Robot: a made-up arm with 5 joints.
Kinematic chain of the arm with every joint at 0, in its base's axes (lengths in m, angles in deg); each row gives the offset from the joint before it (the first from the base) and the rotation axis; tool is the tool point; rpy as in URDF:
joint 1: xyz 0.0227 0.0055 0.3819 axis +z
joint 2: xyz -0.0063 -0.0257 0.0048 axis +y
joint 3: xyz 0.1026 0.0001 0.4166 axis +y
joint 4: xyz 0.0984 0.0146 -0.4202 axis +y
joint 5: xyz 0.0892 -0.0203 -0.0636 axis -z
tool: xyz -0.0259 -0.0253 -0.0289 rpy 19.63 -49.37 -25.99
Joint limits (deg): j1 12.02..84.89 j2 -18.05..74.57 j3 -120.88..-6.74 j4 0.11..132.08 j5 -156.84..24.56
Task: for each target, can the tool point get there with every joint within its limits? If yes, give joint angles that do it. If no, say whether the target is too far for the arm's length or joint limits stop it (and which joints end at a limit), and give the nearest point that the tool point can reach.
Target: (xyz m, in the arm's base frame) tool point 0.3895 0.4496 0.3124
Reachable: yes | joints 55.90 29.46 -70.50 118.39 -95.31
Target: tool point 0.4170 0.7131 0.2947
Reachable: yes | joints 64.92 41.38 -76.90 17.24 -90.08
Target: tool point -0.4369 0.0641 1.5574
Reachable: no: too far | nearest point 0.0526 0.1358 1.3466 | short by 0.538 m
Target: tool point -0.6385 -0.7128 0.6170
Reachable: no: joint limits stop it (at a limit: joint 1, joint 2, joint 3) | nearest point -0.0260 -0.0596 0.2201 | short by 0.979 m
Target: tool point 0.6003 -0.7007 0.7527
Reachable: no: joint limits stop it (at a limit: joint 1) | nearest point 0.4455 0.0265 0.7527 | short by 0.743 m
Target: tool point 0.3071 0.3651 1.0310
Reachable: yes | joints 60.09 -9.10 -109.60 105.84 -38.43
